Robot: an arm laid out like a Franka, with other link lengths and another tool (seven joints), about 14 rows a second.
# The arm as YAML. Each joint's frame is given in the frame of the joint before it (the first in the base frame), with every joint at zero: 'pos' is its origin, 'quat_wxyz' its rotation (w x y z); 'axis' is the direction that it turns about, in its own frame. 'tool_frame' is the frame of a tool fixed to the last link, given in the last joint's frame.
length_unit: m
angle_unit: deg
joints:
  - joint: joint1
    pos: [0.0, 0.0, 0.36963]
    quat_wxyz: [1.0, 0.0, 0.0, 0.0]
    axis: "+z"
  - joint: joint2
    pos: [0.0, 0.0, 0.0]
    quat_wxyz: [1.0, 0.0, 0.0, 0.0]
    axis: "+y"
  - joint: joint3
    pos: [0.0, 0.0, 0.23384]
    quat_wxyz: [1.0, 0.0, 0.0, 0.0]
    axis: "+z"
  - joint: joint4
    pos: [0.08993, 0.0, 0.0]
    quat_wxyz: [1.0, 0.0, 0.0, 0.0]
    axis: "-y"
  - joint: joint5
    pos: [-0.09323, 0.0, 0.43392]
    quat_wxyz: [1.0, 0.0, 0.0, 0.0]
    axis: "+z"
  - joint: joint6
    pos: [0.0, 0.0, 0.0]
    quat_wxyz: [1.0, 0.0, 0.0, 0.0]
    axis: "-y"
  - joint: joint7
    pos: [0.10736, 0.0, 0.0]
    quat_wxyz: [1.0, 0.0, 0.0, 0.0]
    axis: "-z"
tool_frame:
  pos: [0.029, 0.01, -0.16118]
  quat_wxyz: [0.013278, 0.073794, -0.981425, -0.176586]
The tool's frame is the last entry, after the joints.
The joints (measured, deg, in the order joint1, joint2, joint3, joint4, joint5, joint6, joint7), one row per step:
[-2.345 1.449 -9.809 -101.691 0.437 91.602 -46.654]
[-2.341 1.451 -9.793 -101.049 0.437 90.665 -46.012]
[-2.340 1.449 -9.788 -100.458 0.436 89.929 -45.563]
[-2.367 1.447 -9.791 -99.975 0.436 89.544 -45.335]
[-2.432 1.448 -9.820 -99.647 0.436 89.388 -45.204]
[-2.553 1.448 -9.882 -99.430 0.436 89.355 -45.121]
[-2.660 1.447 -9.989 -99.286 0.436 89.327 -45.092]
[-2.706 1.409 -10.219 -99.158 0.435 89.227 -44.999]
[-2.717 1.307 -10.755 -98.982 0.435 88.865 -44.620]
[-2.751 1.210 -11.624 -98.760 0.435 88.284 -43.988]
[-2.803 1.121 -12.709 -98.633 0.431 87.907 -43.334]
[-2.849 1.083 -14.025 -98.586 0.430 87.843 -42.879]
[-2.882 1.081 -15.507 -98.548 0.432 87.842 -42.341]
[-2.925 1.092 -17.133 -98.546 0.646 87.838 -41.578]
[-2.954 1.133 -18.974 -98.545 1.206 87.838 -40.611]
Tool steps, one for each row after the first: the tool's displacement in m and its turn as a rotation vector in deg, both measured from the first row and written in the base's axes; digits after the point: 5 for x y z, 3 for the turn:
[-0.00055 0.00023 0.00445 -0.062 0.319 -0.603]
[-0.00080 0.00027 0.00879 -0.121 0.480 -1.031]
[-0.00048 -0.00016 0.01267 -0.186 0.392 -1.282]
[-0.00010 -0.00131 0.01545 -0.246 0.231 -1.502]
[0.00014 -0.00341 0.01740 -0.300 0.055 -1.766]
[0.00008 -0.00579 0.01870 -0.332 -0.058 -2.008]
[-0.00039 -0.00880 0.02015 -0.363 -0.118 -2.374]
[-0.00205 -0.01463 0.02231 -0.413 -0.018 -3.290]
[-0.00500 -0.02419 0.02451 -0.480 0.271 -4.809]
[-0.00830 -0.03629 0.02605 -0.577 0.465 -6.583]
[-0.01172 -0.05084 0.02680 -0.683 0.475 -8.390]
[-0.01570 -0.06698 0.02718 -0.816 0.476 -10.432]
[-0.02041 -0.08412 0.02719 -0.782 0.494 -12.883]
[-0.02581 -0.10237 0.02705 -0.461 0.472 -15.792]

